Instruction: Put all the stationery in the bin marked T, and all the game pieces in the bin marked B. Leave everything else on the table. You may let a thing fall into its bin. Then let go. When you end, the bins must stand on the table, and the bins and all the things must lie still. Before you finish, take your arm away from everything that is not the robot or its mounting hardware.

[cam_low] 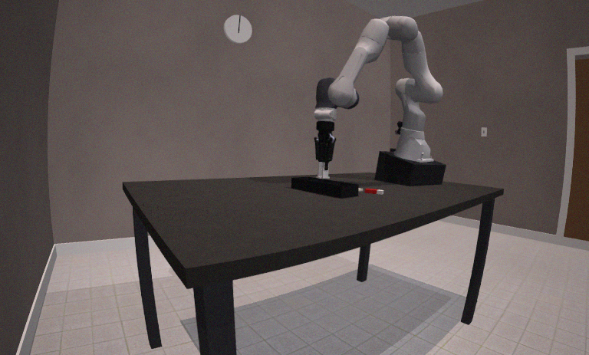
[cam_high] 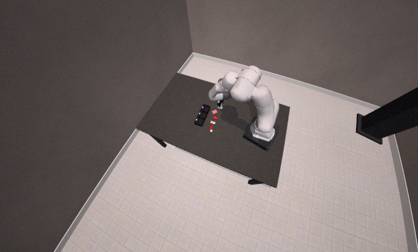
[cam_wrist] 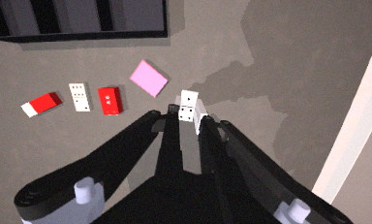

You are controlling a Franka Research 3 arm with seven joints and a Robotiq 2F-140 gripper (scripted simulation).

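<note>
Right now the black bin row is 12 cm ahead of my hand, 18 cm to the left of it and 4 cm below it. Round my hand: red-and-white eraser 5 cm behind, 27 cm to the left, 5 cm below; pink block 3 cm ahead, 7 cm to the left, 6 cm below.
</note>
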